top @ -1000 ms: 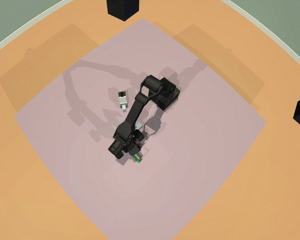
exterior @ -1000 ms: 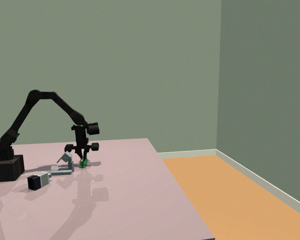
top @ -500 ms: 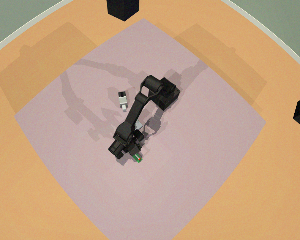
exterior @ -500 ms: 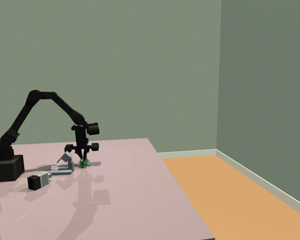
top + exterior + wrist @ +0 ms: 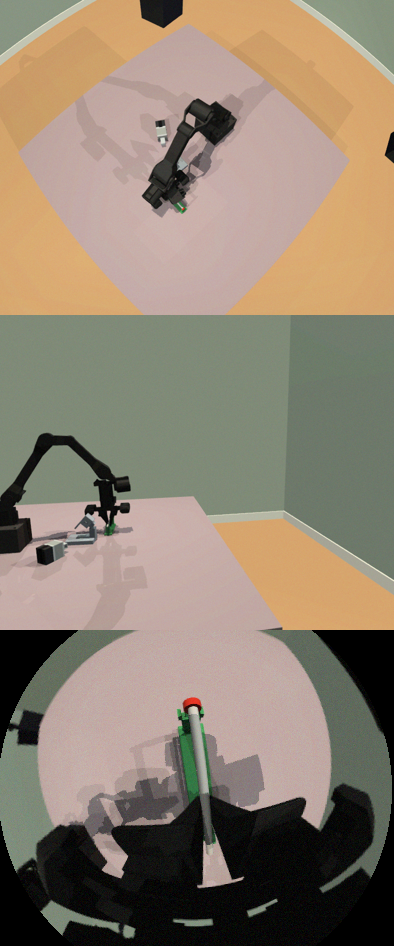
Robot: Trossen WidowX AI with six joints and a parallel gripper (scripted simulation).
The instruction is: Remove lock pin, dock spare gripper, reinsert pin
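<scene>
The green holder is 20 mm to the left of my gripper tip. Also, from my gripper tip: spare gripper: 210 mm to the right, 210 mm behind; mount: 100 mm behind, 80 mm to the right, 30 mm above.
</scene>
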